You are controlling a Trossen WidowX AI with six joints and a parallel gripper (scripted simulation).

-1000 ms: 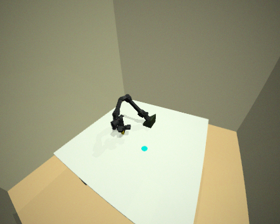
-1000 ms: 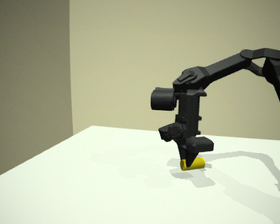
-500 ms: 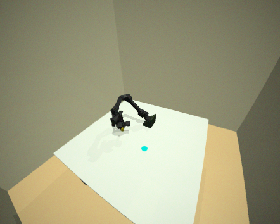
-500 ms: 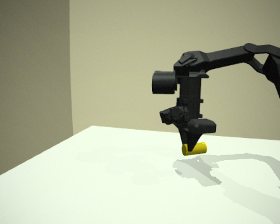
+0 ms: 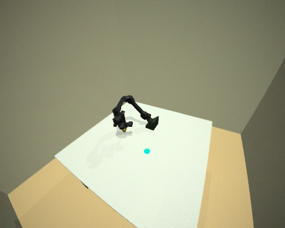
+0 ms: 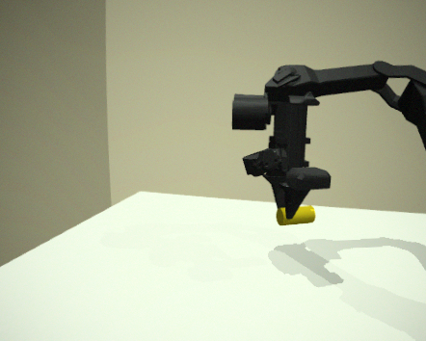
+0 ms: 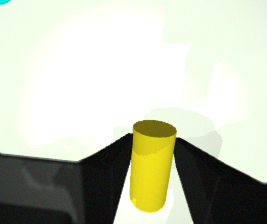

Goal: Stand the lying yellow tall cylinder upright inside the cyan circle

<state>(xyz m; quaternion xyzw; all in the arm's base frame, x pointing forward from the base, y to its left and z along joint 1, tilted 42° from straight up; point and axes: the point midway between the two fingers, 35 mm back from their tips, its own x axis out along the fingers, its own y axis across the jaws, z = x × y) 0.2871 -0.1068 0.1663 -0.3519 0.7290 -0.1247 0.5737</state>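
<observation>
The cyan circle lies 280 mm to the left of my gripper tip, 120 mm below it and 70 mm ahead of it. From my gripper tip the other things lie so: yellow tall cylinder: 20 mm behind, 10 mm to the right.
</observation>
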